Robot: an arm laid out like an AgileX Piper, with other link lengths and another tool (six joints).
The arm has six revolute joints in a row. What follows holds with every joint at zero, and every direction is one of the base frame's. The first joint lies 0.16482 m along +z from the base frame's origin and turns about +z. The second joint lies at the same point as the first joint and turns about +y. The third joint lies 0.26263 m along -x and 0.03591 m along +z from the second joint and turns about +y. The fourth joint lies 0.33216 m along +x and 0.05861 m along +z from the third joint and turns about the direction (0.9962, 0, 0.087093). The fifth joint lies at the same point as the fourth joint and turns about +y. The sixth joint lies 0.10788 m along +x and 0.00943 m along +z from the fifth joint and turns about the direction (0.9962, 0, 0.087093). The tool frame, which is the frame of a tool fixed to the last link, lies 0.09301 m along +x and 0.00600 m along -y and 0.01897 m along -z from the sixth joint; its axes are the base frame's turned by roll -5.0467, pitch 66.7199 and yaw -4.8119 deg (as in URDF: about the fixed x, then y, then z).
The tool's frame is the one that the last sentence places.
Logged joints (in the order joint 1, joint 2, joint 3, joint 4, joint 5, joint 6), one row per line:
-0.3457 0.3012 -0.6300 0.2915 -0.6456 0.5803
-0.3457 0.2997 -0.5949 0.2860 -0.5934 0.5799
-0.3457 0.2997 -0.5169 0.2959 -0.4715 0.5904
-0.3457 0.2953 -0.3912 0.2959 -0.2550 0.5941
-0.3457 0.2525 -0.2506 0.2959 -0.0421 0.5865
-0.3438 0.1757 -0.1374 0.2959 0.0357 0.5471
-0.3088 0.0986 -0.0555 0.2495 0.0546 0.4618
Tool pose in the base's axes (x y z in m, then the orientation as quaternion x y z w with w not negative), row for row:
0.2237 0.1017 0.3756 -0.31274 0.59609 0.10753 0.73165
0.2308 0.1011 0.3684 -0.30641 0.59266 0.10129 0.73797
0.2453 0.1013 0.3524 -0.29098 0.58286 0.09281 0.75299
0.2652 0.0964 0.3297 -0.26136 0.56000 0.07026 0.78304
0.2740 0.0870 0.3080 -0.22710 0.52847 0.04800 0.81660
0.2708 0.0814 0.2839 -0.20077 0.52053 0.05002 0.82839
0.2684 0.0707 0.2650 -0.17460 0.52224 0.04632 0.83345
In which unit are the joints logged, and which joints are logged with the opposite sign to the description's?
The joints are logged in radians. Opposite sign: joint 1, joint 5, joint 6.
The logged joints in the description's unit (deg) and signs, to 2 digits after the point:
19.81 17.26 -36.10 16.70 36.99 -33.25
19.81 17.17 -34.09 16.39 34.00 -33.23
19.81 17.17 -29.62 16.95 27.01 -33.83
19.81 16.92 -22.41 16.95 14.61 -34.04
19.81 14.47 -14.36 16.95 2.41 -33.60
19.70 10.07 -7.87 16.95 -2.05 -31.35
17.69 5.65 -3.18 14.30 -3.13 -26.46

